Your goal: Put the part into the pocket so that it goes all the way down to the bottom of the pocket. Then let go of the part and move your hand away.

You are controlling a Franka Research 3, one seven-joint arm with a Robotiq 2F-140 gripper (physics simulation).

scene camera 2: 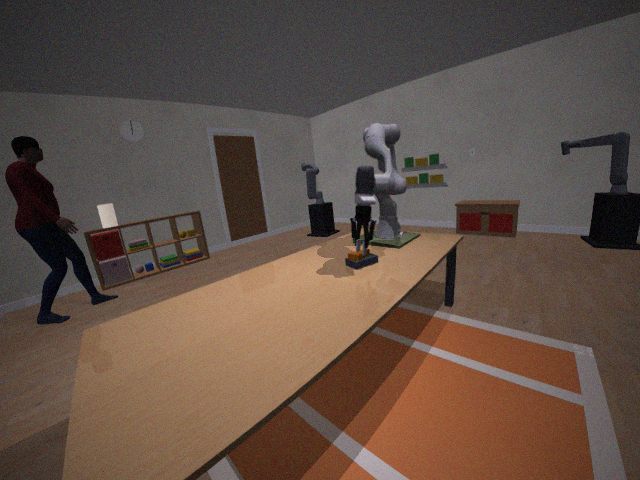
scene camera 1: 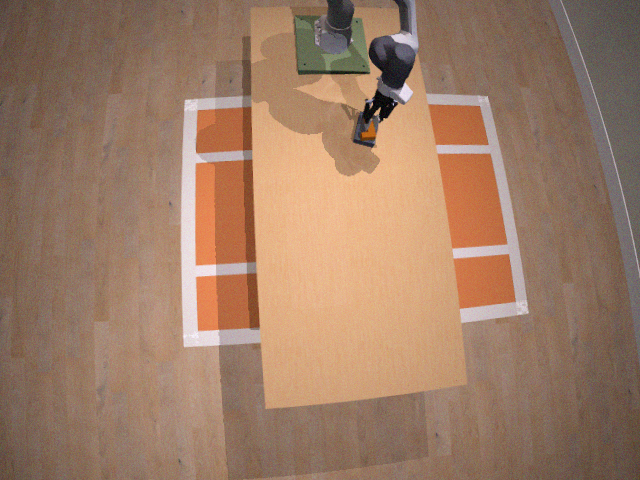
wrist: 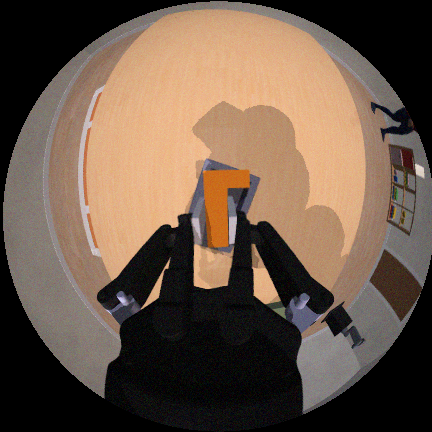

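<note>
The orange L-shaped part [scene camera 1: 368, 135] [scene camera 2: 355, 255] [wrist: 215, 200] is over the blue-grey block [scene camera 1: 364, 143] [scene camera 2: 361, 262] [wrist: 254, 183] that has the pocket. My gripper [scene camera 1: 370, 120] [scene camera 2: 362, 249] [wrist: 216, 206] is shut on the long leg of the part. In the wrist view the block is turned at an angle to the part, and the part covers most of the pocket. In scene camera 2 the part shows above the block's top; whether it touches the block I cannot tell. The pocket's bottom is hidden.
The block stands on the wooden table [scene camera 1: 356, 258] [scene camera 2: 232, 335] [wrist: 150, 100]. The green base plate [scene camera 1: 310, 64] [scene camera 2: 408, 239] of the arm is behind it, at the table's far end. A person [scene camera 2: 33, 191] stands on the floor beyond the table's left side.
</note>
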